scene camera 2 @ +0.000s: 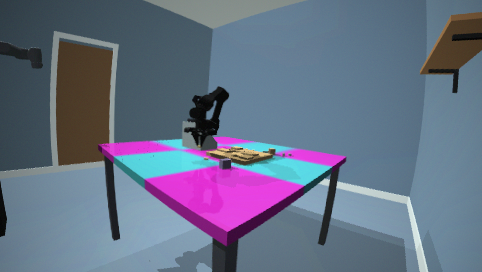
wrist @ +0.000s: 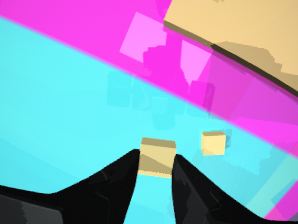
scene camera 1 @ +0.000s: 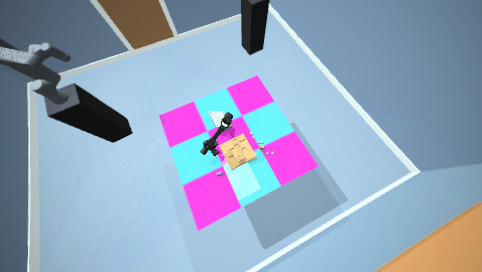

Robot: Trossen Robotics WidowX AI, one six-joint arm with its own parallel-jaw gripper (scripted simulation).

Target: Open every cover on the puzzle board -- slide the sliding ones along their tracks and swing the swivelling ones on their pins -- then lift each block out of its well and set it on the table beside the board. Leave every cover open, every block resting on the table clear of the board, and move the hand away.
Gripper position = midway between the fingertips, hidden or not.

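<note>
From the wrist view I can see my gripper (wrist: 156, 158). Scene camera 1 gives me a wooden puzzle board (scene camera 1: 231, 155), and in scene camera 2 there's the wooden puzzle board (scene camera 2: 234, 156) again.
</note>
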